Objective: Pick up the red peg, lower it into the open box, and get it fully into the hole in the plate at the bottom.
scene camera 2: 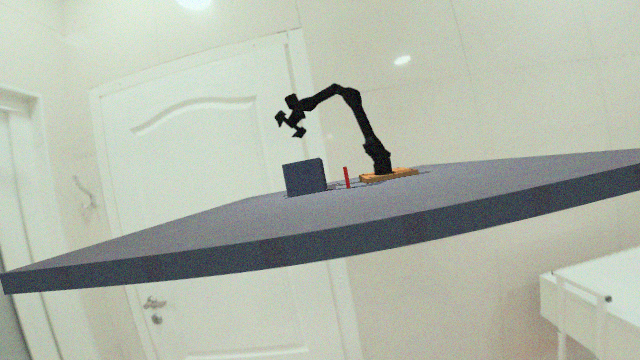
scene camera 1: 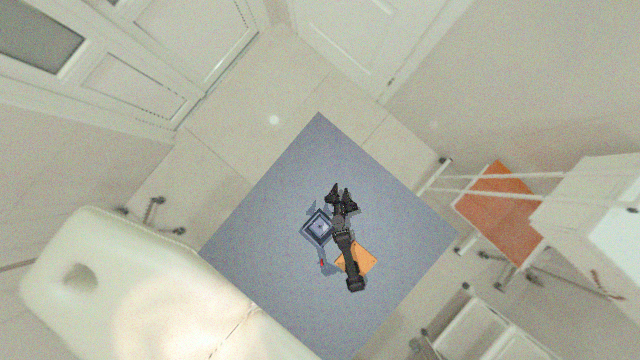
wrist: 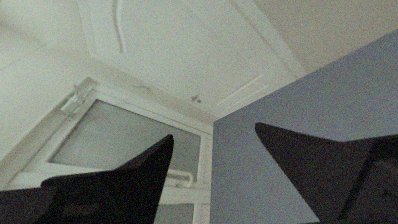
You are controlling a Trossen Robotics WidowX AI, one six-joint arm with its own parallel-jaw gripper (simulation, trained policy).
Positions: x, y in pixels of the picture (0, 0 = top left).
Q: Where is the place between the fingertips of my gripper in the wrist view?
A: At 213, 132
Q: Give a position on a dark blue box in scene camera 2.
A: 308, 176
